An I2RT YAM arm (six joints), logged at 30 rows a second.
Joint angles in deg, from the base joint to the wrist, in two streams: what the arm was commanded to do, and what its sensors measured. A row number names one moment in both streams.
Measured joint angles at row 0:
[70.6, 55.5, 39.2, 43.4, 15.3, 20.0]
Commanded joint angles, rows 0 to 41:
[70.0, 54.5, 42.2, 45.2, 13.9, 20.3]
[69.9, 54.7, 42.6, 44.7, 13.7, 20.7]
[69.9, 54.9, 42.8, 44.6, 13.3, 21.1]
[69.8, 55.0, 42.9, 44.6, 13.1, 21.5]
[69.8, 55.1, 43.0, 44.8, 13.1, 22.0]
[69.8, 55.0, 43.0, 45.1, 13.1, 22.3]
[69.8, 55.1, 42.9, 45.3, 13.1, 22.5]
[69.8, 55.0, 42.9, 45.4, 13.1, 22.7]
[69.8, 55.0, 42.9, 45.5, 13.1, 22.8]
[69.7, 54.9, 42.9, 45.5, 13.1, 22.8]
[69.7, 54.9, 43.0, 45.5, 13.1, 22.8]
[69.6, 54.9, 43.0, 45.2, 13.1, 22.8]
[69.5, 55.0, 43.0, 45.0, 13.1, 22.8]
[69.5, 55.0, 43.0, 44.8, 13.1, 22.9]
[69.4, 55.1, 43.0, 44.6, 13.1, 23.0]
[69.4, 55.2, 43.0, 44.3, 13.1, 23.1]
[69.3, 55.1, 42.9, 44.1, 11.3, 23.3]
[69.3, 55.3, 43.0, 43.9, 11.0, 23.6]
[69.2, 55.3, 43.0, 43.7, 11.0, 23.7]
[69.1, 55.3, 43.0, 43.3, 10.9, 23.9]
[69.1, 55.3, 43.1, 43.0, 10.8, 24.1]
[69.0, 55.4, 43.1, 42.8, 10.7, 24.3]
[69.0, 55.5, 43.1, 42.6, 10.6, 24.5]
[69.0, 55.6, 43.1, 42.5, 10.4, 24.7]
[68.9, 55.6, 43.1, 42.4, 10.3, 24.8]
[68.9, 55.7, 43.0, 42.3, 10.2, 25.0]
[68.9, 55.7, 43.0, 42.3, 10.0, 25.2]
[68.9, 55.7, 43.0, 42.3, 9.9, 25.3]
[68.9, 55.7, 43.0, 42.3, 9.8, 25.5]
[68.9, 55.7, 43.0, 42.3, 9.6, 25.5]
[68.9, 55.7, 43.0, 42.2, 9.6, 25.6]
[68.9, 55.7, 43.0, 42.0, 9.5, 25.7]
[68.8, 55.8, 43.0, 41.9, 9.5, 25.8]
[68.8, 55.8, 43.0, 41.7, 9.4, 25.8]
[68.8, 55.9, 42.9, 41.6, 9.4, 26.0]
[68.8, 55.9, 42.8, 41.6, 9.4, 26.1]
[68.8, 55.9, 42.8, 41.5, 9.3, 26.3]
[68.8, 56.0, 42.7, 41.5, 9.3, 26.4]
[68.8, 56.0, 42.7, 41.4, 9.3, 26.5]
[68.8, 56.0, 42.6, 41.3, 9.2, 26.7]
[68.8, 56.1, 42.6, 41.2, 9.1, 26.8]
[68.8, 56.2, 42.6, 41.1, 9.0, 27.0]
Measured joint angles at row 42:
[69.1, 55.9, 40.3, 39.8, 10.2, 26.0]
